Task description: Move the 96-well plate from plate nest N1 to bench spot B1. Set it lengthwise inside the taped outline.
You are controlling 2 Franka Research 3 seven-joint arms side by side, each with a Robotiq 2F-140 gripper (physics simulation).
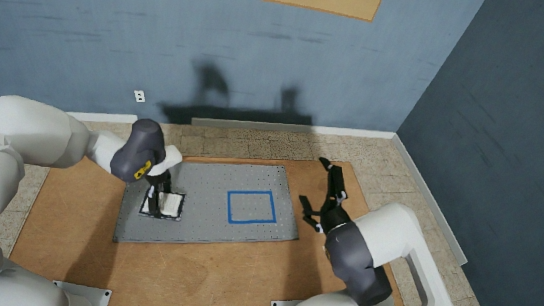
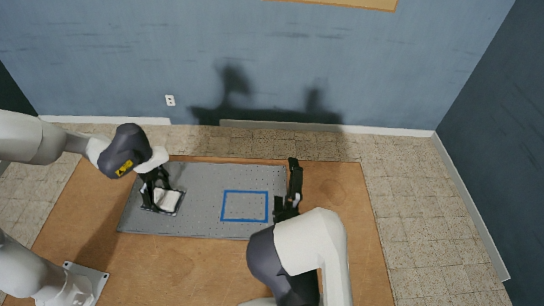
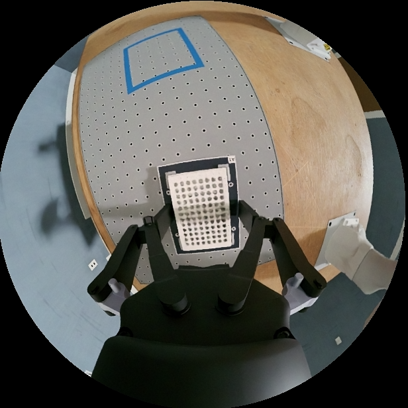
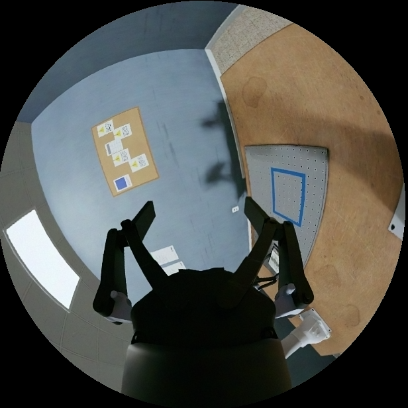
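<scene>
The white 96-well plate sits in the dark-bordered nest at the left of the grey board. My left gripper is open and low over the plate, its fingertips beside the two long sides, close to them. Whether they touch is hard to tell. The blue taped outline lies on the board's right part, with no plate inside it. My right gripper is open and empty, right of the outline.
The grey perforated board lies on the wooden table. The right arm extends over the table's right side. A blue wall stands behind.
</scene>
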